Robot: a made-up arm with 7 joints. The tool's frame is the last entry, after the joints. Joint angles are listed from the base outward. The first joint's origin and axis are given. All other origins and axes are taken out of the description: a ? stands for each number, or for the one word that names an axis. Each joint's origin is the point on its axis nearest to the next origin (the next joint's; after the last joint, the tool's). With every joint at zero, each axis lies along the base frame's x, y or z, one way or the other. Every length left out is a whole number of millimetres.
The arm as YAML. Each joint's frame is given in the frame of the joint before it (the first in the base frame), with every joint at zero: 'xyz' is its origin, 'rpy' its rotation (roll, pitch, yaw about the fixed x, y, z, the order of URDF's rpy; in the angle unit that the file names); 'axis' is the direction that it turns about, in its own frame. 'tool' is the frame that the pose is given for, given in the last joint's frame.
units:
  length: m
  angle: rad
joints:
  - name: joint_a
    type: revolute
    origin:
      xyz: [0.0, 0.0, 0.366]
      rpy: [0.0, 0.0, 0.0]
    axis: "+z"
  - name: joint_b
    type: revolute
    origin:
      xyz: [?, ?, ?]
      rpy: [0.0, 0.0, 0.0]
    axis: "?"
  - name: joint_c
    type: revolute
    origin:
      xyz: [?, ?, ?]
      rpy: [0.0, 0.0, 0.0]
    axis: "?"
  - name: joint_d
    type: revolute
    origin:
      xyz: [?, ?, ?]
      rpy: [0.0, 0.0, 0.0]
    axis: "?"
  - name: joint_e
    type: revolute
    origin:
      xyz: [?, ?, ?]
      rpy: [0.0, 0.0, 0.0]
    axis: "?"
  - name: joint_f
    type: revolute
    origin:
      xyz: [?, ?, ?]
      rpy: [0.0, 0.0, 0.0]
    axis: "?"
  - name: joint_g
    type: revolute
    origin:
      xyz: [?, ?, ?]
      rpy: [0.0, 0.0, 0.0]
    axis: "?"
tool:
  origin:
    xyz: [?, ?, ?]
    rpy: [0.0, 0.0, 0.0]
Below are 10 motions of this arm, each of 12 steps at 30 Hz.
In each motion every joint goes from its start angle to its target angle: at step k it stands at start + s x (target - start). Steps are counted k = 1, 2, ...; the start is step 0. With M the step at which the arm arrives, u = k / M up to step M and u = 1 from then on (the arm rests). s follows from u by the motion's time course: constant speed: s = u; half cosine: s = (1 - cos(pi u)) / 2; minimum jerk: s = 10 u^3 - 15 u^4 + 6 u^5.
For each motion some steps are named. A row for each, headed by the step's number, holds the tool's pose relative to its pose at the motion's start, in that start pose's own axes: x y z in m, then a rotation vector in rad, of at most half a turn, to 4 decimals.
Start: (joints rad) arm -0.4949 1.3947 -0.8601 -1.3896 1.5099 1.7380 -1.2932
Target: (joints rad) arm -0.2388 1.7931 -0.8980 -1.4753 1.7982 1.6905 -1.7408
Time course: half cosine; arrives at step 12
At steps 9, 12:
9: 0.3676 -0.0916 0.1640 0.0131 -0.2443 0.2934
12: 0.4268 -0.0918 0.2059 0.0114 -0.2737 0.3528

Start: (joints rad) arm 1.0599 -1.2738 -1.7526 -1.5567 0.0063 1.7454 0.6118
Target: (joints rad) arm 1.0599 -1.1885 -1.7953 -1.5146 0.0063 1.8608 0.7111
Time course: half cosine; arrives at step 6
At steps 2, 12:
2: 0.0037 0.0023 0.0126 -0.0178 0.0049 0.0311
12: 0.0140 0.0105 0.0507 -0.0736 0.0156 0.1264

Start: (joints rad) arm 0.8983 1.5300 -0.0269 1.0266 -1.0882 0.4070 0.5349
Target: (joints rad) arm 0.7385 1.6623 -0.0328 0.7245 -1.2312 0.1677 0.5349
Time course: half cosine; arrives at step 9
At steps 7, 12:
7: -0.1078 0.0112 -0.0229 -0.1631 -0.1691 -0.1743
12: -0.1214 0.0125 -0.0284 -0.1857 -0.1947 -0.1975

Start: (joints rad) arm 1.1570 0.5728 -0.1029 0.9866 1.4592 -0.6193 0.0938
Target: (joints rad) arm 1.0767 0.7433 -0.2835 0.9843 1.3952 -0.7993 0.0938
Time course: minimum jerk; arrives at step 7
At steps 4, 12:
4: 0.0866 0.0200 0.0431 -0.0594 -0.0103 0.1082
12: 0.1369 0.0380 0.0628 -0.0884 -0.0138 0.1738

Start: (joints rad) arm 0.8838 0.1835 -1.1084 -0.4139 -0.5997 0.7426 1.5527
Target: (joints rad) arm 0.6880 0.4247 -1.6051 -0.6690 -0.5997 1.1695 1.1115
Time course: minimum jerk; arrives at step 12
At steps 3, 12:
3: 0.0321 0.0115 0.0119 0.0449 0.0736 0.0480
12: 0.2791 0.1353 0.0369 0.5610 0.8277 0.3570

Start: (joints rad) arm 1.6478 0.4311 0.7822 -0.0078 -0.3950 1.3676 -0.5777
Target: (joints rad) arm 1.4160 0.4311 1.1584 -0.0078 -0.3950 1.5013 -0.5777
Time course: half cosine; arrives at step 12
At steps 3, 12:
3: -0.0125 0.0005 0.0049 0.0295 0.0351 0.0268
12: -0.0740 -0.0288 0.0342 0.1602 0.2329 0.2129

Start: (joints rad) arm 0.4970 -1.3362 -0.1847 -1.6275 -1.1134 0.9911 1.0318
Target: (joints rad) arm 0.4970 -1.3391 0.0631 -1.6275 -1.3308 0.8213 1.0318
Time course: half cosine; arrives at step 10
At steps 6, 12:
6: -0.0033 -0.0321 -0.0210 -0.0189 -0.0675 -0.0984
12: -0.0040 -0.0488 -0.0302 -0.0283 -0.1043 -0.1499

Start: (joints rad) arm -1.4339 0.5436 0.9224 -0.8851 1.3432 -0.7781 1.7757
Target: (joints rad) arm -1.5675 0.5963 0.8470 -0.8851 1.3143 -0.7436 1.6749
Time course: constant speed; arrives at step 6
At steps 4, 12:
4: 0.0169 0.0578 0.0739 -0.0717 0.0065 0.0511
12: 0.0253 0.0907 0.1081 -0.1080 0.0138 0.0761

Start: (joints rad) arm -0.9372 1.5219 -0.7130 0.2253 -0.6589 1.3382 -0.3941
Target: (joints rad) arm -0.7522 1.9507 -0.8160 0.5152 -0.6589 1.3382 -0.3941
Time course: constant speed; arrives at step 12
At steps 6, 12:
6: 0.0524 0.0038 -0.0211 0.1916 -0.1672 0.2208
12: 0.1003 0.0333 -0.0216 0.3946 -0.3502 0.4018

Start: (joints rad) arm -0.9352 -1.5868 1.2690 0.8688 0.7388 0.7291 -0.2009
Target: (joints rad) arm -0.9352 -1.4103 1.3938 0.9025 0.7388 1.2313 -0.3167
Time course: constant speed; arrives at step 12
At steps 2, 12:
2: -0.0126 0.0019 -0.0067 0.0295 0.0514 0.0023
12: -0.0806 0.0094 -0.0351 0.1636 0.3179 0.0140

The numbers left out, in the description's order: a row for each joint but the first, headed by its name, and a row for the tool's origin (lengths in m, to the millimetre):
joint_b: xyz 0.105 -0.045 0.0, axis -y
joint_c: xyz 0.043 0.0 0.254, axis +x
joint_d: xyz 0.0 0.111 0.337, axis -y
joint_e: xyz 0.104 0.0 -0.071, axis +z
joint_f: xyz -0.334 0.29 0.0, axis +y
joint_g: xyz -0.02 0.0 -0.047, axis -x
tool: xyz 0.0 -0.27 -0.02

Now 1 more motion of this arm.
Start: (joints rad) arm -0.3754 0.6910 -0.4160 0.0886 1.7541 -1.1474 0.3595
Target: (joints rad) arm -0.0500 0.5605 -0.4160 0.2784 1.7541 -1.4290 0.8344
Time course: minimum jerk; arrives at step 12
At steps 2, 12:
2: -0.0028 -0.0045 0.0032 -0.0114 -0.0197 0.0038
12: -0.1193 -0.1190 0.0431 -0.2773 -0.5599 -0.0392

